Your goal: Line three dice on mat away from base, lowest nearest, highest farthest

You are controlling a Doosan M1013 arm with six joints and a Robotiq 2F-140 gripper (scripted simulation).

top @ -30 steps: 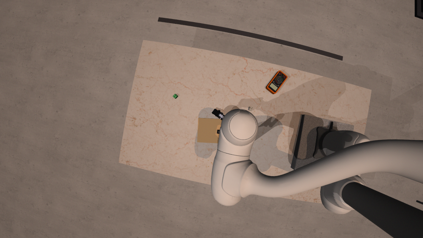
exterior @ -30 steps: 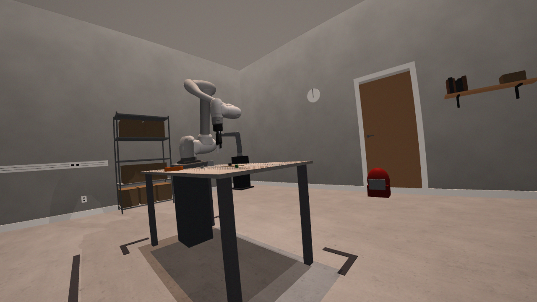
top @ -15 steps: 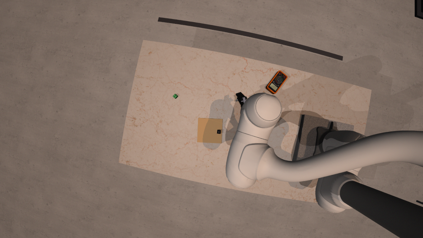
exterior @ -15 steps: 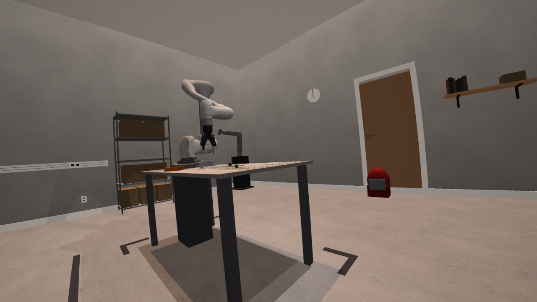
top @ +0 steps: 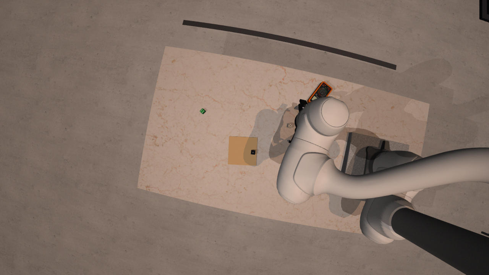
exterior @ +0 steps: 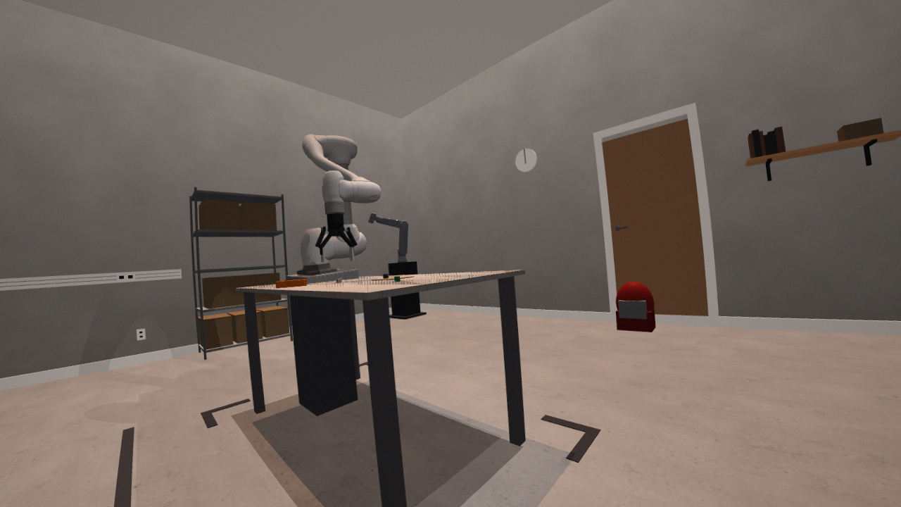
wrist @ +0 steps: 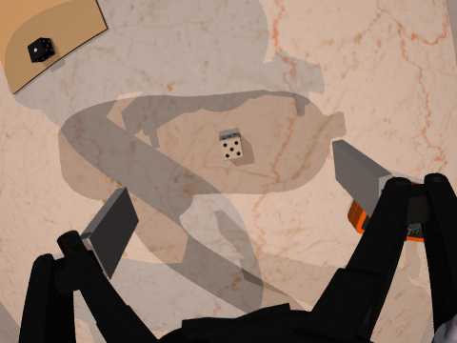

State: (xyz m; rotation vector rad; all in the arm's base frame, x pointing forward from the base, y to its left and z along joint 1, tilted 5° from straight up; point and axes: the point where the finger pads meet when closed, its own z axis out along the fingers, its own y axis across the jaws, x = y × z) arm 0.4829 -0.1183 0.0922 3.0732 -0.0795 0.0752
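The white die lies 100 mm below my hand. Round my hand: black die 160 mm to the left, 160 mm ahead, 100 mm below; then mat 210 mm ahead, 160 mm to the left, 110 mm below; then orange multimeter 180 mm to the right, 130 mm behind, 100 mm below.
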